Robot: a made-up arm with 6 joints.
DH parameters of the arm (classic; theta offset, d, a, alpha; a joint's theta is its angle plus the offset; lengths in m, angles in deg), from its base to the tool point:
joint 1: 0 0.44 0.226 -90
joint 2: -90 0 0.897 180
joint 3: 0 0 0.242 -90
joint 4: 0 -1.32 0 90
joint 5: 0 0 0 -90
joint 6: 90 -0.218 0 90
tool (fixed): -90 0 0 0
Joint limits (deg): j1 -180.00..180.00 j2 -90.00..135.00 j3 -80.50..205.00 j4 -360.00..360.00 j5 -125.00..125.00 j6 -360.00..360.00
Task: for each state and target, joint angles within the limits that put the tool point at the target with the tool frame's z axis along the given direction. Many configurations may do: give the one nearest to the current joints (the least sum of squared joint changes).
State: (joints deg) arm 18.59 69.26 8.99 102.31 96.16 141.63
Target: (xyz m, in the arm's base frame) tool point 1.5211 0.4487 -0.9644 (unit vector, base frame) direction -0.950 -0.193 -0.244
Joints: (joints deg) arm 8.60 97.44 17.08 92.26 83.04 94.53
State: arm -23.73 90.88 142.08 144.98 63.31 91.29
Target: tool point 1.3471 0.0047 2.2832 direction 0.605 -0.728 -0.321
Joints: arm -4.90 61.53 134.05 137.16 53.88 82.42
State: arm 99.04 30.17 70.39 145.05 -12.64 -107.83
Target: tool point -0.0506 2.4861 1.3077 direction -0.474 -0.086 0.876
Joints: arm 91.16 56.68 61.67 140.66 0.04 -112.25
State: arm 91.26 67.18 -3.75 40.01 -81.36 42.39
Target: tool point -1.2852 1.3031 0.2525 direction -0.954 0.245 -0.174
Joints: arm 135.50 33.73 -9.06 9.27 -54.78 24.50
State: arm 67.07 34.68 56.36 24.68 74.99 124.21
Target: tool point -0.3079 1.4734 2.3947 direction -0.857 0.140 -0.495
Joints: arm 97.31 24.78 60.13 35.03 70.54 84.88
